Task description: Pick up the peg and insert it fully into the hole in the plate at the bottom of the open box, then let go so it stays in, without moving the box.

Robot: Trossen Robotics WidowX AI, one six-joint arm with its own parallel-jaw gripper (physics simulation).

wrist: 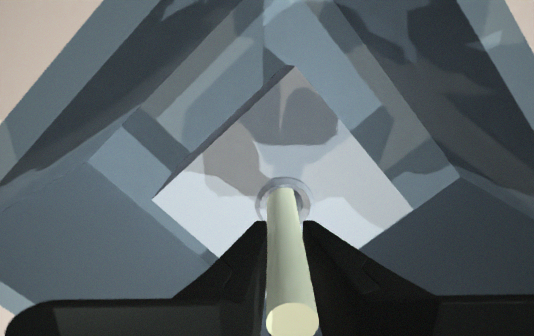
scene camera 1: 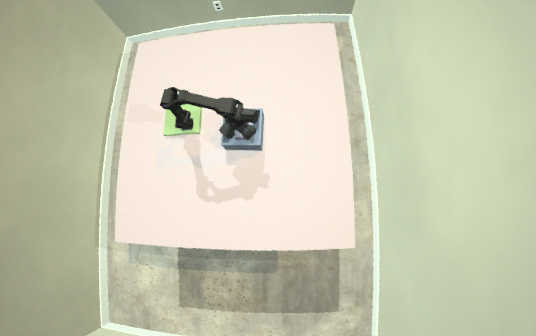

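Where they show: gripper, fingertip midpoint: (wrist: 284,231) (scene camera 1: 241,127); arm's base, origin of the base link: (scene camera 1: 187,124).
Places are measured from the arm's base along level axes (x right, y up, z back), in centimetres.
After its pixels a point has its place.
Observation:
The pale yellow-green peg (wrist: 285,260) {x 5.4, y 8.6, z -31.5 cm} is held between the two black fingers of my gripper (scene camera 1: 237,133) {x 5.1, y 6.4, z -31.6 cm} (wrist: 284,231) {x 5.1, y 6.4, z -31.6 cm}, which is shut on it. In the wrist view the peg's far end overlaps the ringed hole (wrist: 307,200) {x 4.1, y 3.5, z -30.7 cm}, with a dark part of the opening showing at its right. Whether the tip is inside the hole or above it cannot be told. The light grey square plate (wrist: 325,170) {x 4.6, y 3.4, z -29.1 cm} lies at the bottom of the open blue box (scene camera 1: 262,130) {x 5.7, y 3.5, z -41.4 cm} (wrist: 45,230) {x 11.6, y 4.4, z -40.0 cm}. My gripper is over the box in the scene view, where the peg cannot be made out.
The box walls surround the plate, and blue ledges stand beside it in the wrist view. A green square mat (scene camera 1: 194,112) {x -6.7, y 0.2, z -3.5 cm} lies under the arm's base, left of the box. The pale pink table top (scene camera 1: 300,200) {x 39.0, y -2.5, z -60.0 cm} extends around both.

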